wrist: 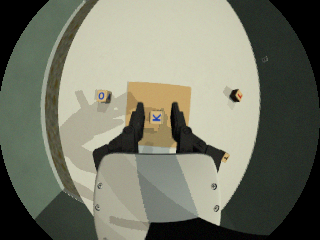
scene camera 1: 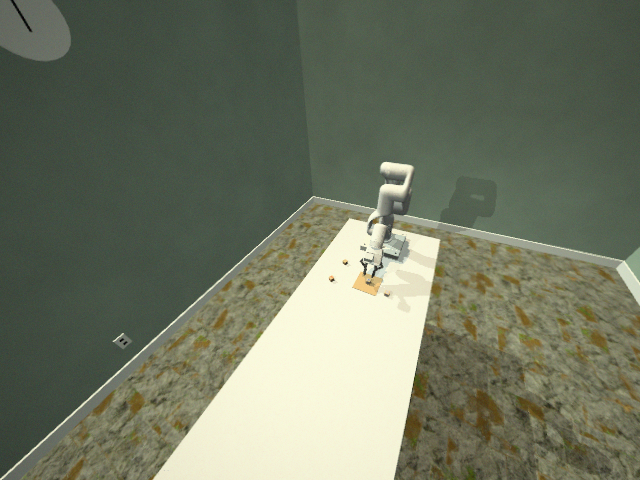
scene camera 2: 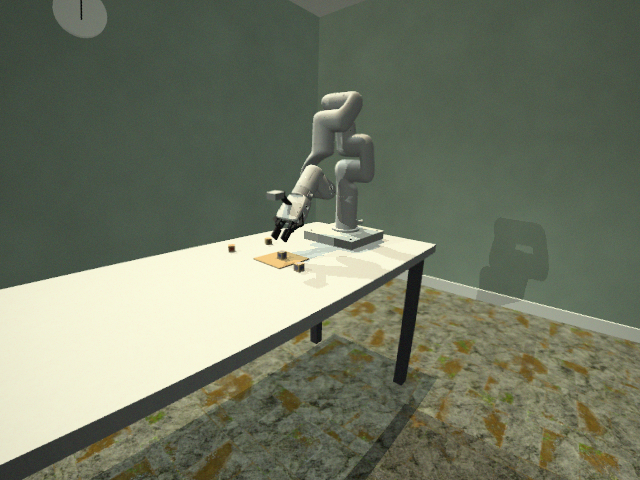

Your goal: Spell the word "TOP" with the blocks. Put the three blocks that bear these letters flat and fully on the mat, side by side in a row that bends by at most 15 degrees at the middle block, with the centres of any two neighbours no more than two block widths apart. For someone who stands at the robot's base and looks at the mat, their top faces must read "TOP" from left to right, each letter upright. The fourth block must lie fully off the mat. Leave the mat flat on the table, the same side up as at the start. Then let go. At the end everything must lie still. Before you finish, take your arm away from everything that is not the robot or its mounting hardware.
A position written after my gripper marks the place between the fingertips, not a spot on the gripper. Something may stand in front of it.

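Through scene camera 2 I can see my gripper (scene camera 2: 278,239). The wrist view gives me the gripper again (wrist: 157,109), and there I also see a tan mat (wrist: 155,96).
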